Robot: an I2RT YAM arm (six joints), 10 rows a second.
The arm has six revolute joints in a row. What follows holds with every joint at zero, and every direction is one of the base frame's. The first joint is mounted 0.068 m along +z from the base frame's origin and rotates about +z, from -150 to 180 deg. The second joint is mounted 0.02 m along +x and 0.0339 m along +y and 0.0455 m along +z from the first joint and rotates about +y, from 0 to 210 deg. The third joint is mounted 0.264 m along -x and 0.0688 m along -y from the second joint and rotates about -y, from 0 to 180 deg. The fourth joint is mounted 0.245 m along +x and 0.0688 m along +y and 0.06 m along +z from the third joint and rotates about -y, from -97 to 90 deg. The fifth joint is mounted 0.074 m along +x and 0.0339 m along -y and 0.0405 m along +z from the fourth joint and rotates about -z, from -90 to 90 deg. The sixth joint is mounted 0.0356 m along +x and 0.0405 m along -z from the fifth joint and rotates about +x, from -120 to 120 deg. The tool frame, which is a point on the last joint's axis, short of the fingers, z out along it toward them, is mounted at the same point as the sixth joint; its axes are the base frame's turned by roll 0, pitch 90 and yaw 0 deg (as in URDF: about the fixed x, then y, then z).
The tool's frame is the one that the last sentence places.
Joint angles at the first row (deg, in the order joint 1, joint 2, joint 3, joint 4, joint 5, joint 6):
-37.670 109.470 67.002 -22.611 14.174 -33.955
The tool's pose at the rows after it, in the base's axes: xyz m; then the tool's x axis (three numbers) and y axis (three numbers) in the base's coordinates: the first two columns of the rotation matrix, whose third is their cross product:
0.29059, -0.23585, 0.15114, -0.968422, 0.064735, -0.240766, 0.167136, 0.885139, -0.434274
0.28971, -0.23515, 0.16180, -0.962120, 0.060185, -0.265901, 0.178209, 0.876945, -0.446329
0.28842, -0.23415, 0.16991, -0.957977, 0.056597, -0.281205, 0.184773, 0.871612, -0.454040
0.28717, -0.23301, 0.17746, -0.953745, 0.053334, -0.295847, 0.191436, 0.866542, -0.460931
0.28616, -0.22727, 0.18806, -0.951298, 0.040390, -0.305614, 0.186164, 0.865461, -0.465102
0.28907, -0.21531, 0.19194, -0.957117, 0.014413, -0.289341, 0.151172, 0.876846, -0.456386
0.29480, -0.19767, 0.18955, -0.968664, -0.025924, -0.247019, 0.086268, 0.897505, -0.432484
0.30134, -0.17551, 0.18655, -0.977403, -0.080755, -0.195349, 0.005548, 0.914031, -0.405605
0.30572, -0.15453, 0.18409, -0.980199, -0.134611, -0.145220, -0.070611, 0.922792, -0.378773
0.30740, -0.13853, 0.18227, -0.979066, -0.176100, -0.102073, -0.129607, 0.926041, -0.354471
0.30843, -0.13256, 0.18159, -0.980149, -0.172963, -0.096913, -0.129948, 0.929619, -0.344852
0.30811, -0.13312, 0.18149, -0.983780, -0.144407, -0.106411, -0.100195, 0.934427, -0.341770
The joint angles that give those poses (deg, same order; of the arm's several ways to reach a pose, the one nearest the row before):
-37.693 108.136 67.002 -22.611 14.567 -33.977
-37.692 106.431 67.023 -22.567 14.546 -33.955
-37.692 105.078 67.025 -22.808 14.546 -33.976
-37.671 103.810 67.025 -23.026 14.546 -33.955
-37.059 101.864 67.025 -24.273 14.502 -33.977
-35.267 100.858 67.024 -26.501 14.458 -33.956
-32.425 100.771 67.025 -29.737 14.284 -33.955
-28.775 100.793 67.024 -33.364 14.284 -33.955
-25.343 100.793 67.002 -36.817 14.305 -33.955
-22.764 100.794 66.981 -39.768 14.305 -33.955
-21.758 100.837 66.980 -40.598 14.284 -32.731
-21.867 100.837 66.958 -40.599 14.284 -31.091

